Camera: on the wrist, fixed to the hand. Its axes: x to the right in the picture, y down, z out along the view.
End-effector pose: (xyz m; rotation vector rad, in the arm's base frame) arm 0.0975 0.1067 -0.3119 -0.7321 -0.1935 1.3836
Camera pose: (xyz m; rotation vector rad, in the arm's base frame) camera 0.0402 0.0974 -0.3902 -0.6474 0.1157 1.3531
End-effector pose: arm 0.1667 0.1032 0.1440 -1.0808 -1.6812 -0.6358
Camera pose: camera 0.2626 0.1196 0.1502 -0.8686 -1.5443 -0.4677
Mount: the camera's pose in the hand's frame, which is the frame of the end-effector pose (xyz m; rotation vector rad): 0.0017 0.0917 -0.0329 0.2396 0.1630 0.0434
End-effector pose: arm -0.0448 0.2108 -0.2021 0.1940 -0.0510 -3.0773
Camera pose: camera -0.0372 0.1182 -0.2316 0.4472 -0.4109 -2.9926
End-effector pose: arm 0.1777 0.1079 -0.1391 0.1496 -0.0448 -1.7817
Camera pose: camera 0.2704 0.0882 -0.1616 0.4624 -0.1434 -1.7114
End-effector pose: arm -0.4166 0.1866 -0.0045 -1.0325 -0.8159 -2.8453
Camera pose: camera -0.4213 0.0920 0.0183 -0.7682 -1.0699 -2.6671
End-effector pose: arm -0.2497 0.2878 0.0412 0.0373 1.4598 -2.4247
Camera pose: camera -0.2305 0.2762 -0.0536 0.3231 1.2077 -2.5985
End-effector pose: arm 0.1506 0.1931 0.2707 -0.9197 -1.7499 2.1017
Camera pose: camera 0.1873 0.1976 0.1806 -1.0334 -1.3762 2.1375
